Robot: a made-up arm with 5 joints.
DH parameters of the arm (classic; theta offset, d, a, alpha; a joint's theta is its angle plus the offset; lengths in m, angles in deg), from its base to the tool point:
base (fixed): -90 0.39 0.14 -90
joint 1: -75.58 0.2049 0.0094 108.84
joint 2: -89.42 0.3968 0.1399 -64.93
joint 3: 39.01 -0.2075 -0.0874 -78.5
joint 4: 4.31 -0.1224 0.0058 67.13
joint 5: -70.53 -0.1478 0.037 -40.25
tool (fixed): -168.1 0.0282 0 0
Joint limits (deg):
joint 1: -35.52..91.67
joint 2: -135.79..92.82
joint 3: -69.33..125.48
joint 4: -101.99..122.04
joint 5: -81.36..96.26
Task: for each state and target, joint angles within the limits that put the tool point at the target. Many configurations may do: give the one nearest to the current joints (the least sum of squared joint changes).
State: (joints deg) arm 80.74 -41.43 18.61 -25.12 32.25
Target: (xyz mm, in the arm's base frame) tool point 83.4 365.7 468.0
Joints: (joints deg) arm 49.71 -39.13 27.88 -27.16 33.63
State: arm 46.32 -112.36 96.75 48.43 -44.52
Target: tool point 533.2 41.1 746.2
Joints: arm 78.02 -119.86 100.93 46.49 -44.04
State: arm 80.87 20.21 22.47 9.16 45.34
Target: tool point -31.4 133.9 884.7
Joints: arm 91.67 -5.29 5.74 55.83 43.14
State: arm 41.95 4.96 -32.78 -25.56 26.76
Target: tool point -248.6 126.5 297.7
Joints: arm 10.41 19.23 13.61 -37.89 43.02
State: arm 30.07 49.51 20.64 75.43 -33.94
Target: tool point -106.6 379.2 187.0
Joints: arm 2.46 7.47 -4.31 72.26 -31.36
